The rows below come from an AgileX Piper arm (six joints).
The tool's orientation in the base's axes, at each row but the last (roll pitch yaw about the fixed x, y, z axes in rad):
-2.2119 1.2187 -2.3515
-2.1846 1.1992 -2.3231
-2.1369 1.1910 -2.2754
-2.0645 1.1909 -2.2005
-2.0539 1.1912 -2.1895
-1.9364 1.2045 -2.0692
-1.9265 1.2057 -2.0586
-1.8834 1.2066 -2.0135
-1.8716 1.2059 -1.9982
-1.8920 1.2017 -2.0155
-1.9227 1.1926 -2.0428
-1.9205 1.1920 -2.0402
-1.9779 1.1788 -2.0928
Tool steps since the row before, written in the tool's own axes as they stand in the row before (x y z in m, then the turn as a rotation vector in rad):
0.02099 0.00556 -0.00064 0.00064 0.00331 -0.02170
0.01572 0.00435 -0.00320 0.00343 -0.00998 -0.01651
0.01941 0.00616 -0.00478 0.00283 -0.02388 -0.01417
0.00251 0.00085 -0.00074 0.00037 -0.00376 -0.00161
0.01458 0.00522 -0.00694 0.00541 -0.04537 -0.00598
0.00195 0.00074 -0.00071 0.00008 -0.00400 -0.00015
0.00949 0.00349 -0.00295 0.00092 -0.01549 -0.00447
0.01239 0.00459 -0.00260 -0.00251 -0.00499 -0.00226
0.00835 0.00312 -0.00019 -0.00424 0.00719 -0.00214
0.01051 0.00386 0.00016 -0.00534 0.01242 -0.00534
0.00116 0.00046 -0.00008 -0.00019 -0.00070 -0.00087
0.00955 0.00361 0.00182 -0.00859 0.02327 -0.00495
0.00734 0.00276 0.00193 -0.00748 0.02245 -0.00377
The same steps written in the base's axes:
-0.00513 0.00027 -0.02111 -0.02074 0.00659 0.00296
-0.00655 0.00050 -0.01527 -0.01776 -0.00763 0.00322
-0.00867 0.00114 -0.01900 -0.01673 -0.02099 0.00766
-0.00118 0.00017 -0.00248 -0.00201 -0.00338 0.00117
-0.00936 0.00163 -0.01406 -0.01145 -0.04329 0.01089
-0.00095 0.00019 -0.00198 -0.00057 -0.00375 0.00128
-0.00412 0.00072 -0.00967 -0.00613 -0.01412 0.00488
-0.00397 0.00069 -0.01285 -0.00235 -0.00352 0.00428
-0.00111 0.00023 -0.00884 -0.00076 0.00841 0.00174
-0.00110 0.00016 -0.01114 -0.00323 0.01411 0.00134
-0.00023 0.00006 -0.00123 -0.00088 -0.00047 0.00053
0.00051 -0.00004 -0.01036 -0.00135 0.02525 0.00052
0.00071 -0.00013 -0.00804 -0.00047 0.02395 -0.00039

